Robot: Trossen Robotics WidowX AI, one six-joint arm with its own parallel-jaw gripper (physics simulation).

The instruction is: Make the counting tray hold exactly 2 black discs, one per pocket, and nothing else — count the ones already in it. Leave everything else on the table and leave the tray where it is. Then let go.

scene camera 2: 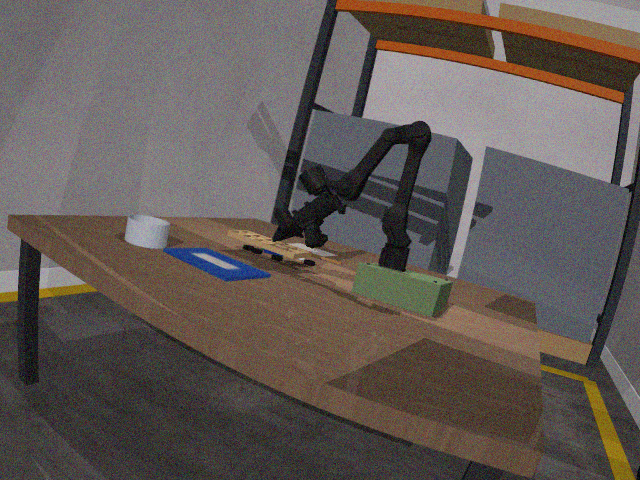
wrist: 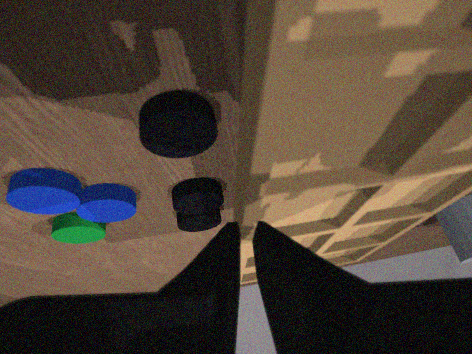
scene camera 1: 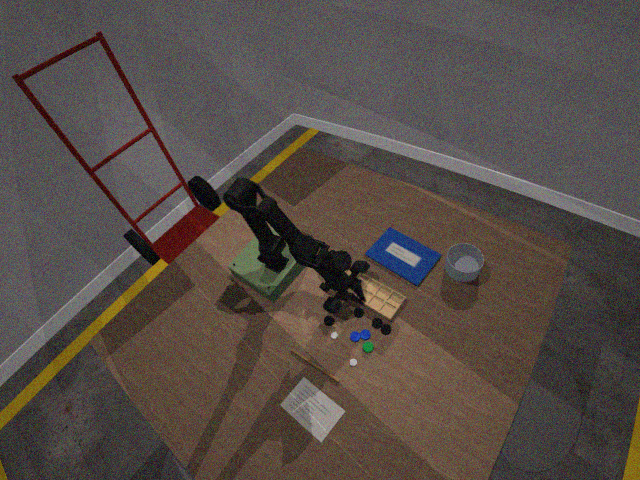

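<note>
My gripper [scene camera 1: 363, 299] [scene camera 2: 275, 238] [wrist: 245, 232] is shut on a wall of the counting tray [scene camera 1: 386, 304] [scene camera 2: 248, 236] [wrist: 310, 100]. The light wooden tray appears raised off the table, as discs show beneath it in scene camera 2. No disc shows in its visible pockets; the arm hides some pockets. Several black discs lie loose beside the tray: one black disc [scene camera 1: 358, 312] near the gripper, another black disc [scene camera 1: 328, 320] farther left, and two touching black discs [scene camera 1: 376, 322] [scene camera 1: 386, 329]. In the wrist view, a black disc [wrist: 178, 123] lies left of the tray wall.
Two blue discs [scene camera 1: 355, 336] [scene camera 1: 365, 334], a green disc [scene camera 1: 367, 347] [wrist: 78, 230] and white discs [scene camera 1: 333, 335] [scene camera 1: 353, 362] lie nearby. A thin stick [scene camera 1: 314, 365], paper [scene camera 1: 312, 410], blue folder [scene camera 1: 379, 248] [scene camera 2: 180, 254] and grey bowl [scene camera 1: 464, 268] [scene camera 2: 147, 232] are also on the table.
</note>
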